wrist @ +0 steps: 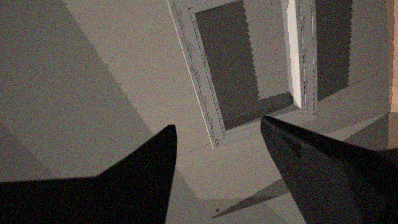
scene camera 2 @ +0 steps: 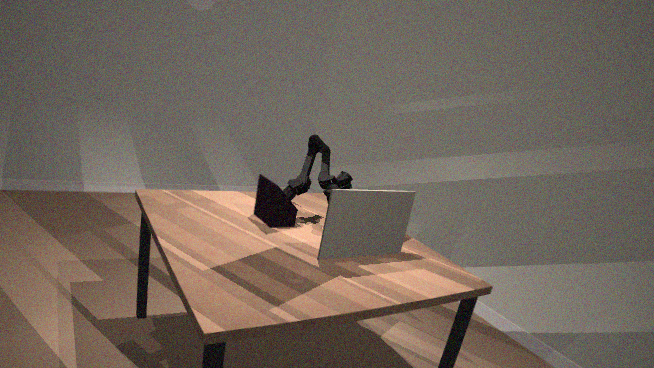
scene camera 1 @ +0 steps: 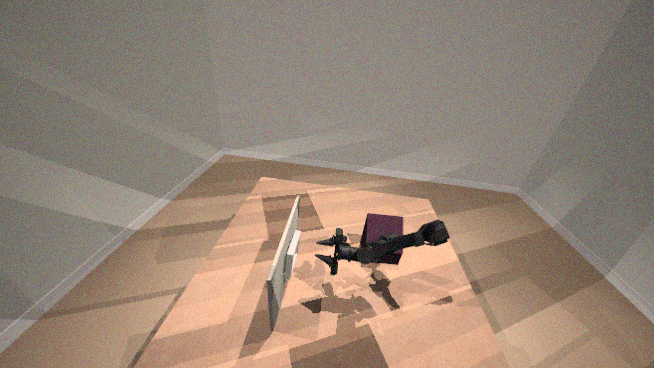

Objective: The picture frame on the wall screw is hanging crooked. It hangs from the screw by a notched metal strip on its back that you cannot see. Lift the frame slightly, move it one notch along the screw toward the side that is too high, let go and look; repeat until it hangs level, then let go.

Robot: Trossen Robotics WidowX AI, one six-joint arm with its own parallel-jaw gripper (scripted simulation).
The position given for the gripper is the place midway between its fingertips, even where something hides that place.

Note:
In view: the gripper (scene camera 1: 315, 248), a picture frame (wrist: 243, 67) and a grey wall panel (scene camera 2: 358, 222).
The gripper is seen too in the wrist view (wrist: 218, 127). The grey wall panel shows as well in the wrist view (wrist: 142, 52). Scene camera 2 misses the picture frame, which is hidden by the grey wall panel.

